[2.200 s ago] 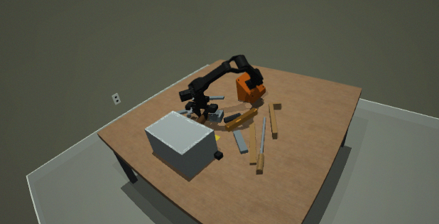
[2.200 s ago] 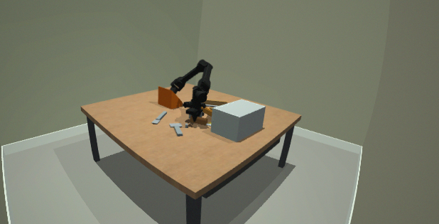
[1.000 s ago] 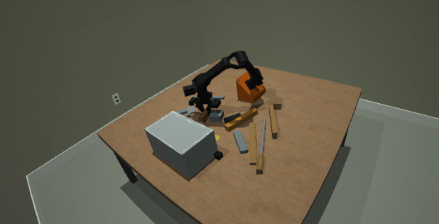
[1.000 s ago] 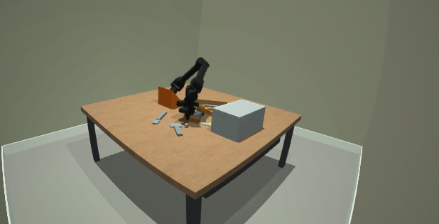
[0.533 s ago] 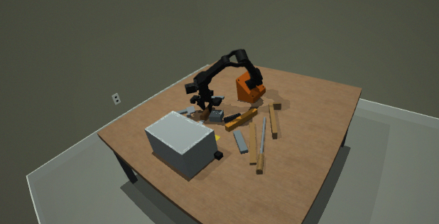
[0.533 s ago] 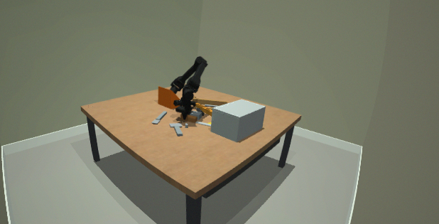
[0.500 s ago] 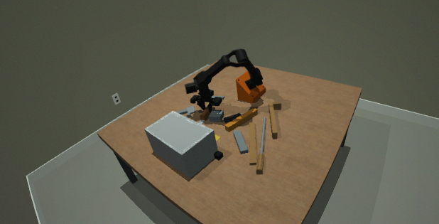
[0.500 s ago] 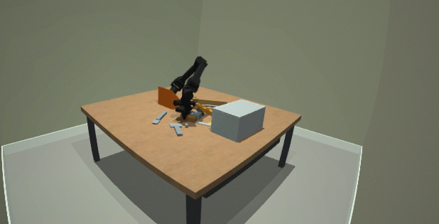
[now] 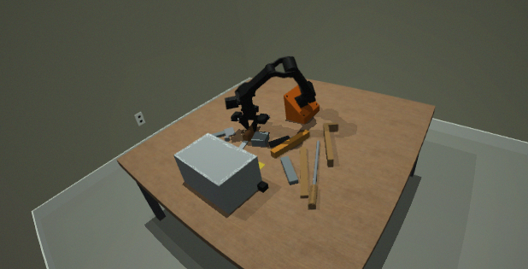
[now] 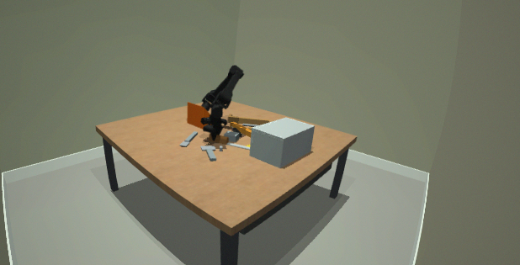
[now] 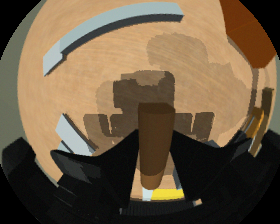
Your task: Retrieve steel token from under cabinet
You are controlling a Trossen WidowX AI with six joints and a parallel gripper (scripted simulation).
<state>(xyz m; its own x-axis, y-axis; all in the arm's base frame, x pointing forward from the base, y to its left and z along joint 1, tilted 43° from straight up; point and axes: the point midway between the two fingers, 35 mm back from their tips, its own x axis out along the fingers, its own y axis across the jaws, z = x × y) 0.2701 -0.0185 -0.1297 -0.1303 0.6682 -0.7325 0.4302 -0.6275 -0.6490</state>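
The grey block lies 100 mm to the left of my gripper tip, 30 mm ahead of it and 10 mm above it. The rest, counted from my gripper tip: wooden stick 400 mm to the left, 60 mm ahead; then orange bar 240 mm to the left, 40 mm behind, 10 mm above; then grey t-piece 120 mm to the right, 110 mm ahead.
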